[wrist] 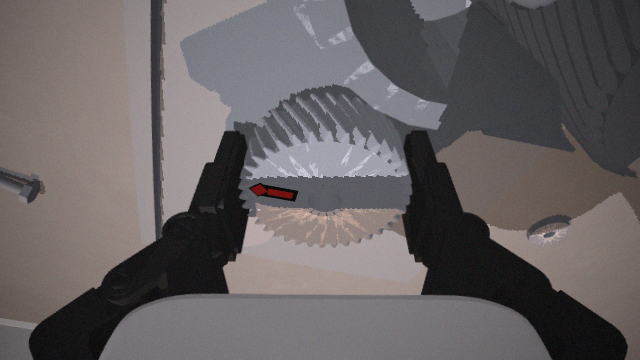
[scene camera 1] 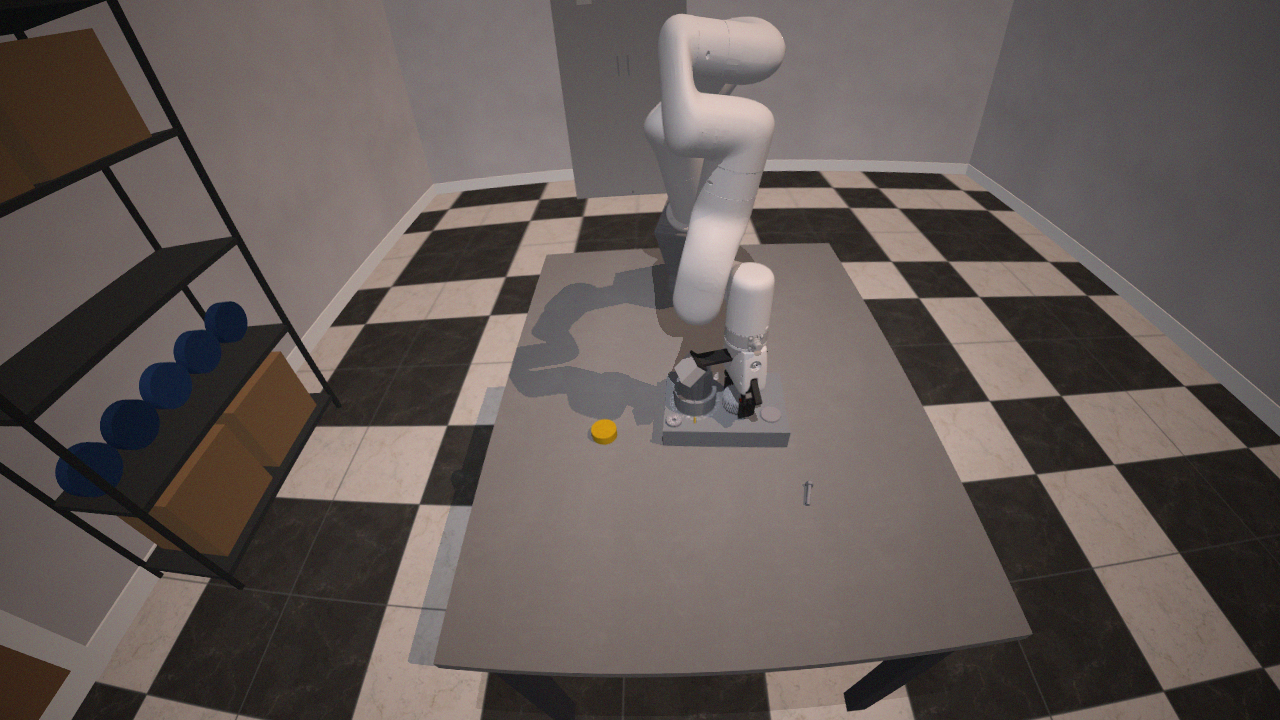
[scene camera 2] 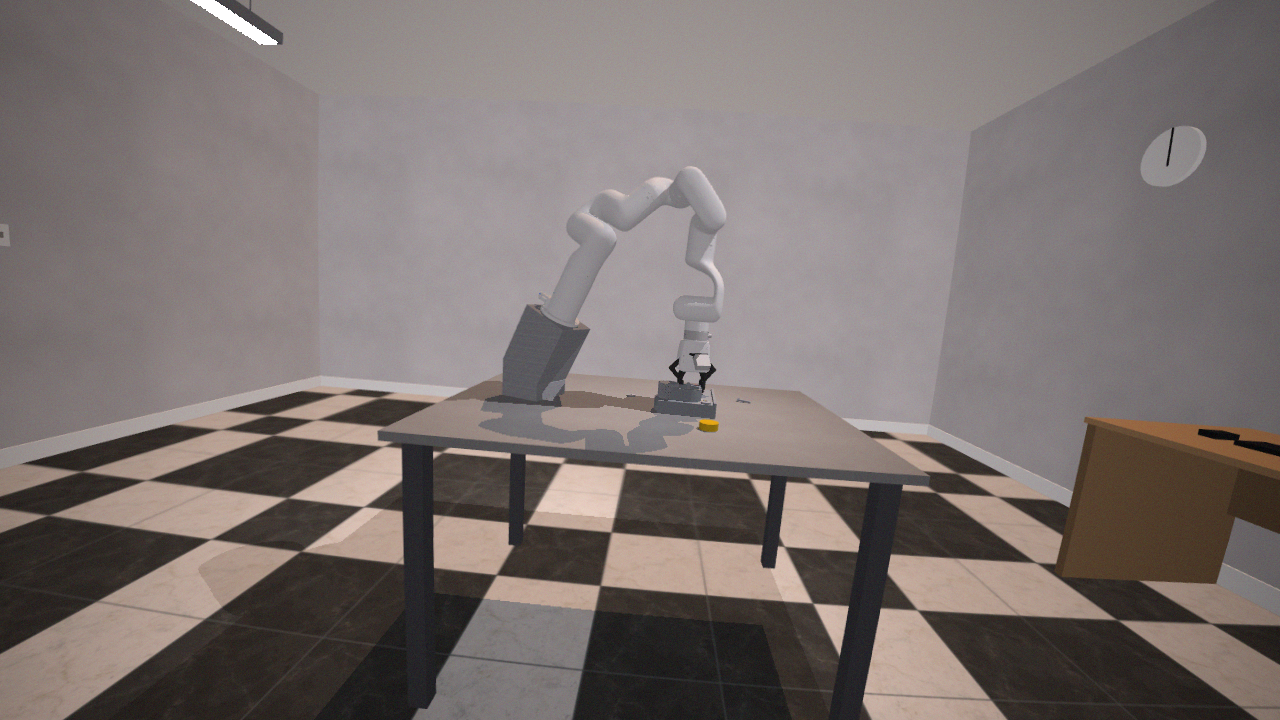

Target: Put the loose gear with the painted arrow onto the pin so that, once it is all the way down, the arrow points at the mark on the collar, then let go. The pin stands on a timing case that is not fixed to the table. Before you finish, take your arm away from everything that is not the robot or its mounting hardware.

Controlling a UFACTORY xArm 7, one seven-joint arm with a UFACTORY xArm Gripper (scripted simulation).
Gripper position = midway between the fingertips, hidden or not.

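From scene camera 1 I can see a grey timing case (scene camera 1: 705, 421). Scene camera 2 has that case too (scene camera 2: 673, 398), and it's got my gripper (scene camera 2: 690, 392) as well. As for the wrist view, there's a gear (wrist: 324, 171) in it, and you'd see my gripper (wrist: 325, 157) there too.
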